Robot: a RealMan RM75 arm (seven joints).
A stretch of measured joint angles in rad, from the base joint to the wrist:
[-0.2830 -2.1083 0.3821 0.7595 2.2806 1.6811 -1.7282]
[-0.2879 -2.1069 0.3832 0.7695 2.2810 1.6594 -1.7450]
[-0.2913 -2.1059 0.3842 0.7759 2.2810 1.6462 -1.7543]
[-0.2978 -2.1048 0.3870 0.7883 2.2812 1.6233 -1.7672]
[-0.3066 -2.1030 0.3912 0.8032 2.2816 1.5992 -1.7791]
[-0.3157 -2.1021 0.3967 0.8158 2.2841 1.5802 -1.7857]
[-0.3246 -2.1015 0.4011 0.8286 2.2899 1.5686 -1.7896]
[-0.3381 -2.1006 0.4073 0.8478 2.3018 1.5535 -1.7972]
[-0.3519 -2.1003 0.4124 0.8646 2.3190 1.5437 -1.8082]
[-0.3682 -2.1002 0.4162 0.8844 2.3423 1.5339 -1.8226]
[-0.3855 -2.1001 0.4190 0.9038 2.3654 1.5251 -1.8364]
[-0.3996 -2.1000 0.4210 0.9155 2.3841 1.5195 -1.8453]
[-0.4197 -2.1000 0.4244 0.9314 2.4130 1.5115 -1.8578]
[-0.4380 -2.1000 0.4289 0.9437 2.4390 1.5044 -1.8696]
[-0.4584 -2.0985 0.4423 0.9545 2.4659 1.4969 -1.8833]
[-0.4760 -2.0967 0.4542 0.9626 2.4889 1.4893 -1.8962]
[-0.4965 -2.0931 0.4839 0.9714 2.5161 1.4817 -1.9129]
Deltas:
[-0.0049 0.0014 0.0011 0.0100 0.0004 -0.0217 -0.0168]
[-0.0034 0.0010 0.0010 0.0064 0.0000 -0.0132 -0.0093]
[-0.0065 0.0011 0.0028 0.0124 0.0002 -0.0229 -0.0129]
[-0.0088 0.0018 0.0042 0.0149 0.0004 -0.0241 -0.0119]
[-0.0091 0.0009 0.0055 0.0126 0.0025 -0.0190 -0.0066]
[-0.0089 0.0006 0.0044 0.0128 0.0058 -0.0116 -0.0039]
[-0.0135 0.0009 0.0062 0.0192 0.0119 -0.0151 -0.0076]
[-0.0138 0.0003 0.0051 0.0168 0.0172 -0.0098 -0.0110]
[-0.0163 0.0001 0.0038 0.0198 0.0233 -0.0098 -0.0144]
[-0.0173 0.0001 0.0028 0.0194 0.0231 -0.0088 -0.0138]
[-0.0141 0.0001 0.0020 0.0117 0.0187 -0.0056 -0.0089]
[-0.0201 0.0000 0.0034 0.0159 0.0289 -0.0080 -0.0125]
[-0.0183 0.0000 0.0045 0.0123 0.0260 -0.0071 -0.0118]
[-0.0204 0.0015 0.0134 0.0108 0.0269 -0.0075 -0.0137]
[-0.0176 0.0018 0.0119 0.0081 0.0230 -0.0076 -0.0129]
[-0.0205 0.0036 0.0297 0.0088 0.0272 -0.0076 -0.0167]

